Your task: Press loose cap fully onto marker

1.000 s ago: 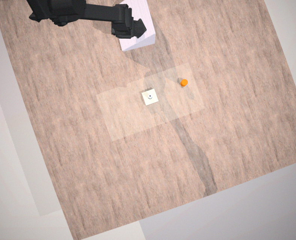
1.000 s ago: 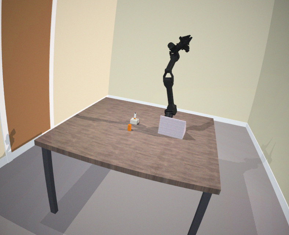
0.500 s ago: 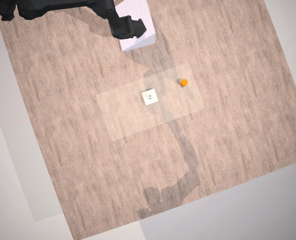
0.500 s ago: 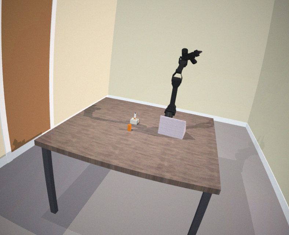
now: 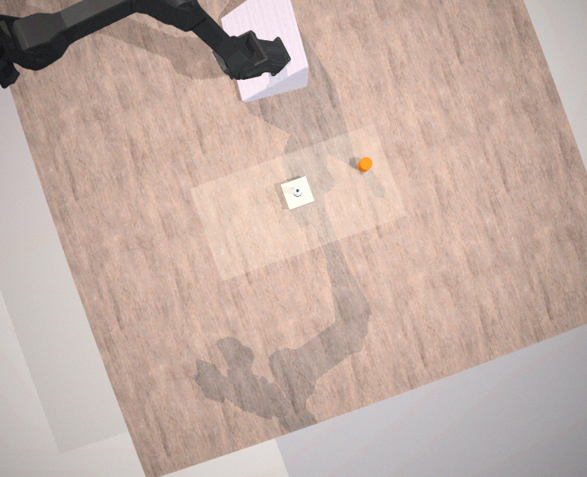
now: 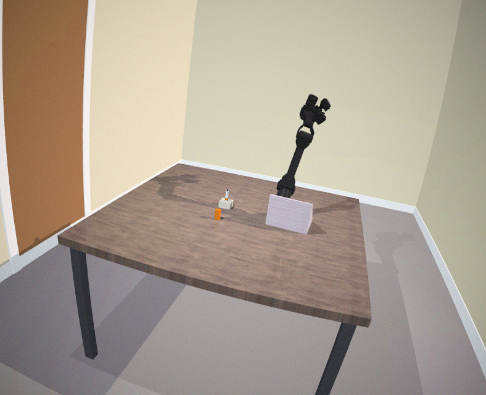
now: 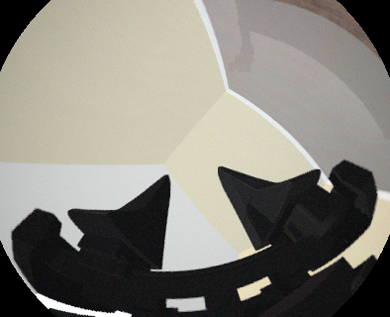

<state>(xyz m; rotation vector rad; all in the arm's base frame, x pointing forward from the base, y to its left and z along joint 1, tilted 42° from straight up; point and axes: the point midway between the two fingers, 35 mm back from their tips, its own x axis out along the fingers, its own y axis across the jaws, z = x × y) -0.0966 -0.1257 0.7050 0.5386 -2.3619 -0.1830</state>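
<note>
Right now my gripper tip is 670 mm to the right of the orange cap, 520 mm above it and 500 mm short of it. Round my gripper tip: holder block: 530 mm below, 490 mm to the left, 490 mm ahead.
</note>
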